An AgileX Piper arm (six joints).
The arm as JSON. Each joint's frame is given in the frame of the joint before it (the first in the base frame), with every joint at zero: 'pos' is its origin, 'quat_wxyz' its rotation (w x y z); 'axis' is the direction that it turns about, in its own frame. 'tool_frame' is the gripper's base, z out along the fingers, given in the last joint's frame.
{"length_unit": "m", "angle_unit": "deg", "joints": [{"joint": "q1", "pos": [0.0, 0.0, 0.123], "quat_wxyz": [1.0, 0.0, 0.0, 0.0], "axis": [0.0, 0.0, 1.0]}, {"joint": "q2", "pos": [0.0, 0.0, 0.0], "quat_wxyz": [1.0, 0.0, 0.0, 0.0], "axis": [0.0, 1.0, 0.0]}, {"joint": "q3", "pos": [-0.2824, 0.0, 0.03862], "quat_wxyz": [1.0, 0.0, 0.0, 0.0], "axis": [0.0, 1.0, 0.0]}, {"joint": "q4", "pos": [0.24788, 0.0, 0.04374], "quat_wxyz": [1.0, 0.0, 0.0, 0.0], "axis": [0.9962, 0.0, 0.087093]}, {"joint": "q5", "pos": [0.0, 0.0, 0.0], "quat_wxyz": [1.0, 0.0, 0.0, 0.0], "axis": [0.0, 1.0, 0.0]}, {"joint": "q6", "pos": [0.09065, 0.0, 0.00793], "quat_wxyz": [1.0, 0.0, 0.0, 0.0], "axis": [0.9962, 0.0, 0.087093]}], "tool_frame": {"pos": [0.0, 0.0, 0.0], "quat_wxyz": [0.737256, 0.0, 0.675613, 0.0]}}
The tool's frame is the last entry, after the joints.
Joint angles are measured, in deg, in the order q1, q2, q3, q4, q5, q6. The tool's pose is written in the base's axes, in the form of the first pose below.
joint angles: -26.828, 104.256, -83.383, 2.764, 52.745, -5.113
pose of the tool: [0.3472, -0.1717, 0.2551], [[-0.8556, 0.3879, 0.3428], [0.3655, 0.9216, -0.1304], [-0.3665, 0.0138, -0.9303]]
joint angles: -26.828, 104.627, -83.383, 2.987, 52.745, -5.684
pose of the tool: [0.3481, -0.1718, 0.2526], [[-0.8605, 0.3804, 0.3389], [0.3595, 0.9247, -0.1249], [-0.3609, 0.0144, -0.9325]]
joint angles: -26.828, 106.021, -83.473, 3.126, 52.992, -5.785
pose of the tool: [0.3508, -0.1730, 0.2434], [[-0.8690, 0.3797, 0.3172], [0.3633, 0.9249, -0.1116], [-0.3358, 0.0182, -0.9418]]
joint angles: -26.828, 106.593, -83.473, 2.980, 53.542, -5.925
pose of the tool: [0.3510, -0.1733, 0.2392], [[-0.8765, 0.3767, 0.2999], [0.3622, 0.9262, -0.1048], [-0.3172, 0.0168, -0.9482]]
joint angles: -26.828, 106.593, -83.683, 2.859, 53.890, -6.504
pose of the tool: [0.3510, -0.1734, 0.2400], [[-0.8815, 0.3670, 0.2971], [0.3518, 0.9302, -0.1051], [-0.3149, 0.0119, -0.9490]]
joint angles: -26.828, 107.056, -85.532, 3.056, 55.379, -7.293
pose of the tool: [0.3540, -0.1746, 0.2450], [[-0.8865, 0.3545, 0.2972], [0.3400, 0.9350, -0.1012], [-0.3138, 0.0114, -0.9494]]
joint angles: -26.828, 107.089, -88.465, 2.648, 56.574, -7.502
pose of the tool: [0.3582, -0.1772, 0.2583], [[-0.8810, 0.3485, 0.3198], [0.3277, 0.9373, -0.1186], [-0.3411, 0.0004, -0.9400]]
